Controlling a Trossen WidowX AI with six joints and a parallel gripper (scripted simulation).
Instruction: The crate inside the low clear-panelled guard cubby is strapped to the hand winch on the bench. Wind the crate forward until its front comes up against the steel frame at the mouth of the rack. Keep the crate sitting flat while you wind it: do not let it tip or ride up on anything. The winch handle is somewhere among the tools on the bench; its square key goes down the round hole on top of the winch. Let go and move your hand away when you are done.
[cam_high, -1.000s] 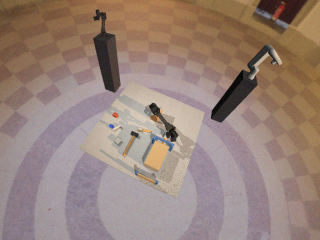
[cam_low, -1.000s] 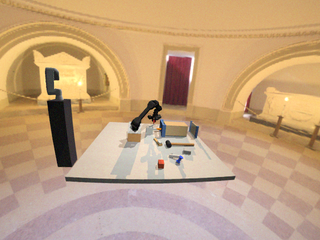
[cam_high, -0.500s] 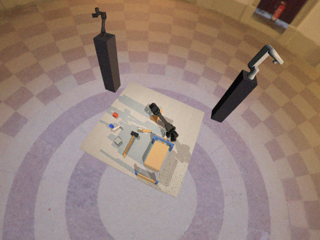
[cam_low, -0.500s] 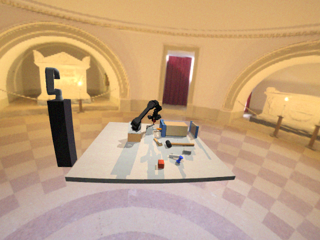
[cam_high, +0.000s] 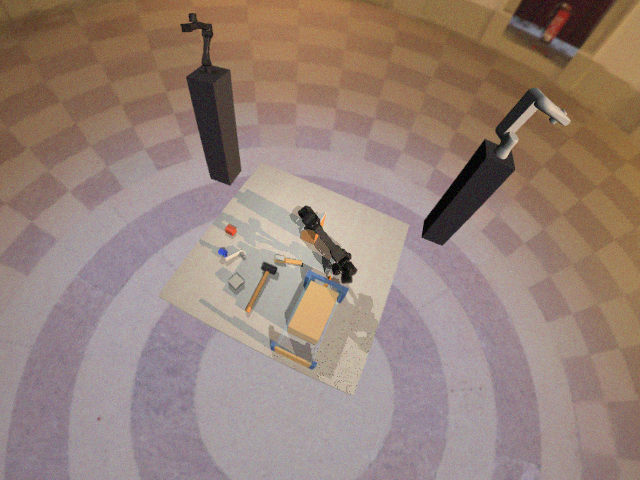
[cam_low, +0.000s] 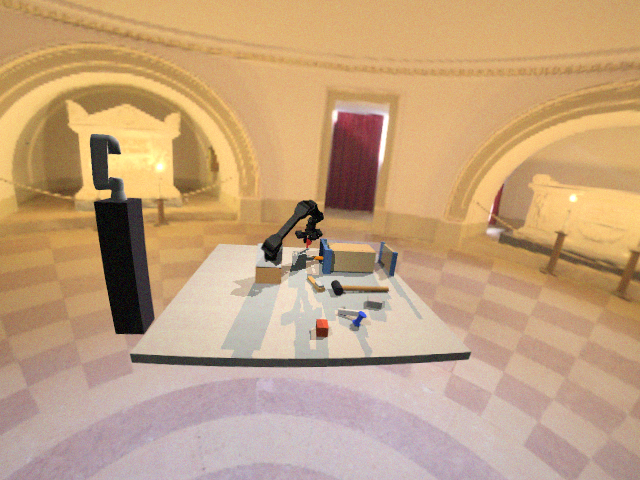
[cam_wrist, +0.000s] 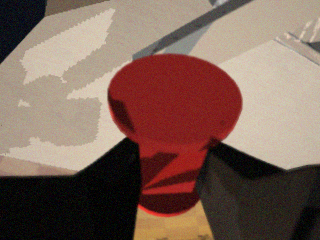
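The red knob lies 2 cm to the right of my gripper tip and 1 cm ahead of it. Round my gripper tip: winch (10 cm to the right, 10 cm below, 7 cm behind); red-knobbed handle (5 cm to the right, 3 cm below, 2 cm behind); frame (11 cm to the right, 10 cm ahead, 3 cm below).
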